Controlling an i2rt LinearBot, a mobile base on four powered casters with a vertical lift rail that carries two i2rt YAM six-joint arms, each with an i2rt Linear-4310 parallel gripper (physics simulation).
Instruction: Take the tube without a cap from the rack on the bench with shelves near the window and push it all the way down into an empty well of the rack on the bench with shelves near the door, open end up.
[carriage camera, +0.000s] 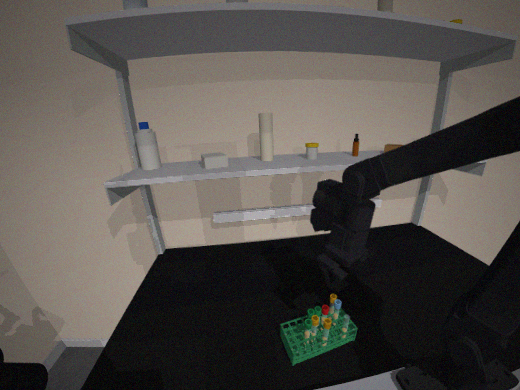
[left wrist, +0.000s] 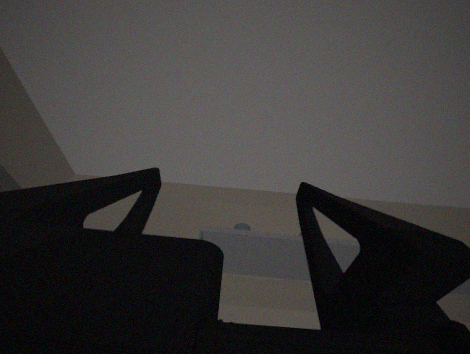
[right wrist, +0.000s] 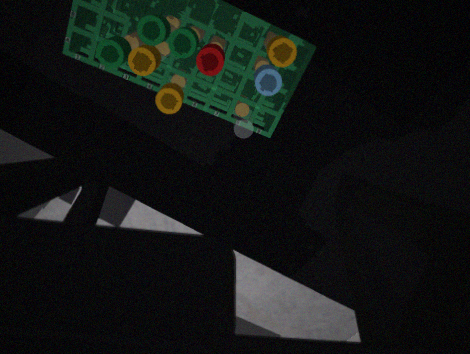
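A green rack (carriage camera: 295, 350) (right wrist: 281, 102) stands on the black bench with several tubes: green, amber, red and blue caps. A clear tube without a cap (carriage camera: 346, 321) (right wrist: 243, 129) stands upright in it, near the right end of its front row. The second rack does not show. My right gripper (carriage camera: 332, 272) (right wrist: 226, 176) is open and empty, pointing down above and behind the rack, apart from the tubes; its fingers are dark in the right wrist view. My left gripper (left wrist: 229, 183) is open and empty, facing the wall and ceiling, away from the rack.
The black bench (carriage camera: 200, 310) has a lower shelf (carriage camera: 240, 169) behind it, with a blue-capped bottle (carriage camera: 148, 150), a pale box (carriage camera: 215, 160), a tall cylinder (carriage camera: 266, 137), a yellow-lidded jar (carriage camera: 312, 151) and an amber bottle (carriage camera: 355, 147). An upper shelf (carriage camera: 280, 32) hangs above. My right arm crosses the right side.
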